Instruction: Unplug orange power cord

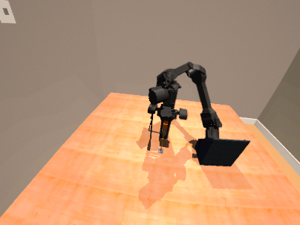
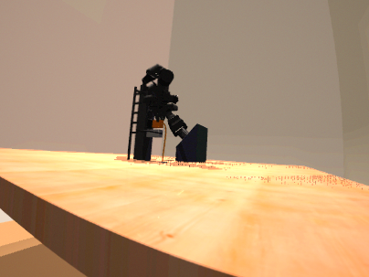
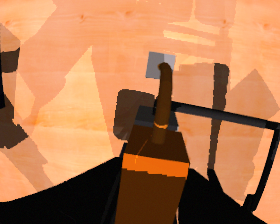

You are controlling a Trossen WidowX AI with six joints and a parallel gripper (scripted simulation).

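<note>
My gripper tip is 3 cm to the left of the orange plug. From my gripper tip the other things lie so: black ladder-like rack: 6 cm ahead, 11 cm to the right, 1 cm below.
</note>
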